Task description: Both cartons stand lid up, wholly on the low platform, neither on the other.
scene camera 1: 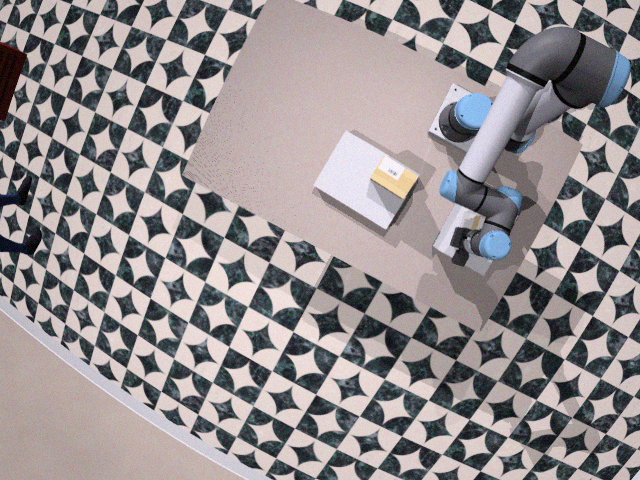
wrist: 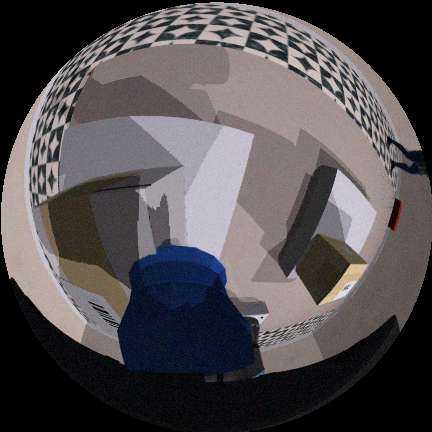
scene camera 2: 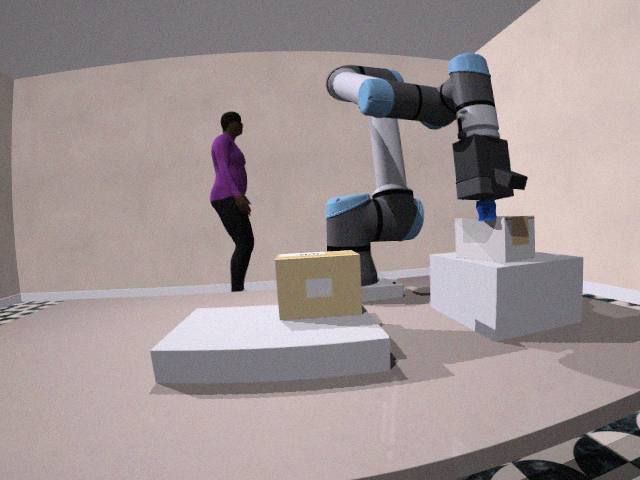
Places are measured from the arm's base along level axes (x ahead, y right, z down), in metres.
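Where they show: hand, its tool point: (wrist: 184, 267) (scene camera 2: 487, 224); arm's base, origin of its link: (scene camera 1: 458, 122).
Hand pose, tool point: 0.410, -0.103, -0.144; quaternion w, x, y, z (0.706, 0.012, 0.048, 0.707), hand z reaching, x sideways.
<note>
Things, the pixels of their top centre, and the offset from my tool point, as dx, dy, dz.
- tan carton, centre of its top: (scene camera 2: 316, 254) (wrist: 347, 283) (scene camera 1: 394, 176) -0.129, +0.275, +0.036
- low white platform, centre of its top: (scene camera 2: 272, 322) (wrist: 347, 239) (scene camera 1: 366, 179) -0.094, +0.365, +0.137
- white carton, centre of its top: (wrist: 108, 311) (scene camera 2: 493, 216) (scene camera 1: 476, 235) -0.031, -0.048, -0.013
- taller white block, centre of its top: (wrist: 119, 250) (scene camera 2: 500, 255) (scene camera 1: 478, 232) -0.043, -0.077, +0.065
A tan carton (scene camera 1: 393, 177) (scene camera 2: 317, 284) (wrist: 330, 266) stands lid up on the low white platform (scene camera 1: 343, 172) (scene camera 2: 248, 335) (wrist: 356, 205), near its corner closest to the robot. A white carton (scene camera 2: 486, 240) (wrist: 86, 282) with a tan tape band rests on the taller white block (scene camera 1: 445, 238) (scene camera 2: 506, 294) (wrist: 217, 189). In scene camera 1 the arm's wrist hides most of it. My blue suction cup (scene camera 2: 486, 211) (wrist: 177, 257) points straight down and presses on this carton's top face near one end. The carton sits flat on the block.
The robot's base (scene camera 1: 454, 118) stands on the table behind the tall block. A person in a purple top (scene camera 2: 230, 196) stands on the floor beyond the table. A dark red object (scene camera 1: 8, 77) lies at the far left floor edge.
</note>
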